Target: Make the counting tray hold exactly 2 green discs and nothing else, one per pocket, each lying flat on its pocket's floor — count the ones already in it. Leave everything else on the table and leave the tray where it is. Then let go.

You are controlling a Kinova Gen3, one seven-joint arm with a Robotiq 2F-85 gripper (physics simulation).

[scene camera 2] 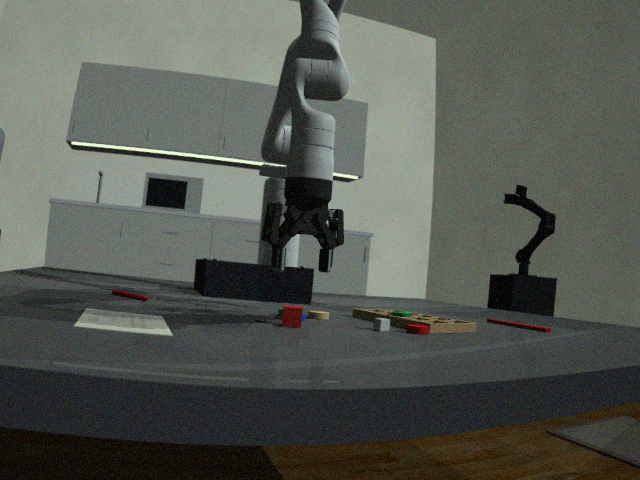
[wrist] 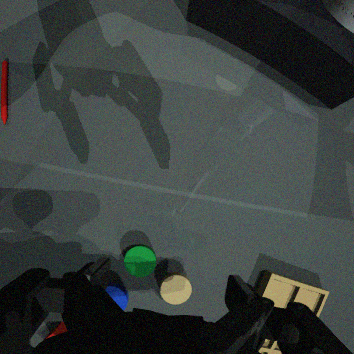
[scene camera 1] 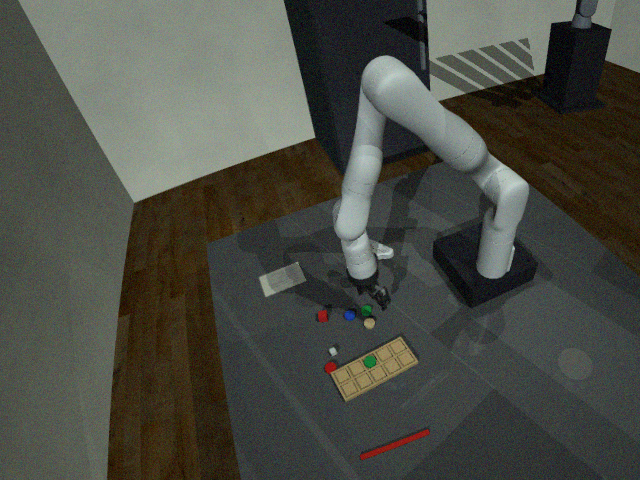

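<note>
The ten-pocket wooden counting tray (scene camera 1: pixel 382 380) (scene camera 2: pixel 454 327) (wrist: pixel 280 290) lies on the table. One green disc (scene camera 1: pixel 369 361) (scene camera 2: pixel 401 313) is in the middle pocket of its far row in scene view 1. Another green disc (scene camera 1: pixel 366 310) (scene camera 2: pixel 280 313) (wrist: pixel 140 261) lies on the table, close to a blue disc (scene camera 1: pixel 349 315) (scene camera 2: pixel 303 317) (wrist: pixel 117 298) and a tan disc (scene camera 1: pixel 369 323) (scene camera 2: pixel 318 315) (wrist: pixel 176 289). My gripper (scene camera 1: pixel 373 298) (scene camera 2: pixel 302 267) (wrist: pixel 168 280) is open and empty, above the table near these loose discs.
A red disc (scene camera 1: pixel 330 367) (scene camera 2: pixel 417 329) lies at the tray's corner, near a white cube (scene camera 1: pixel 332 351) (scene camera 2: pixel 381 324). A red cube (scene camera 1: pixel 322 316) (scene camera 2: pixel 292 316), a pale sheet (scene camera 1: pixel 282 279) (scene camera 2: pixel 124 321) and a long red bar (scene camera 1: pixel 395 444) (scene camera 2: pixel 518 325) lie farther off. Another red rod (scene camera 2: pixel 129 295) (wrist: pixel 4 92) also shows.
</note>
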